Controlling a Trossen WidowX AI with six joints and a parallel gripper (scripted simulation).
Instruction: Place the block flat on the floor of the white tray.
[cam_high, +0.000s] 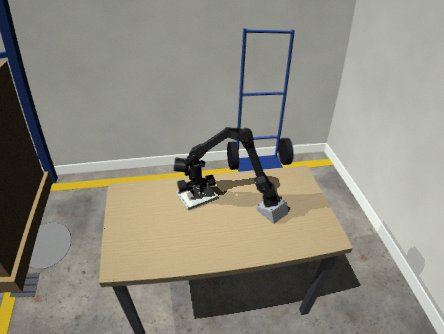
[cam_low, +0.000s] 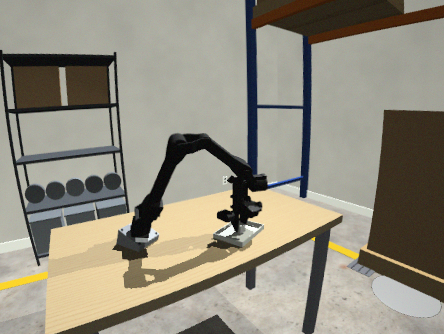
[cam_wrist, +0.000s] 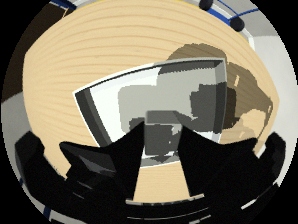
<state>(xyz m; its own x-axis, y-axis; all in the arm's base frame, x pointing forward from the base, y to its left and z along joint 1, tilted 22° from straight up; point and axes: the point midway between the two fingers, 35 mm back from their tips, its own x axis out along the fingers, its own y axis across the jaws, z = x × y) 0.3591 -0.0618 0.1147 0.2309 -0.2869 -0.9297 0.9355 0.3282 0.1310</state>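
My hand is 2 cm above the small grey block. From my hand the other things lie so: white tray (4 cm below).
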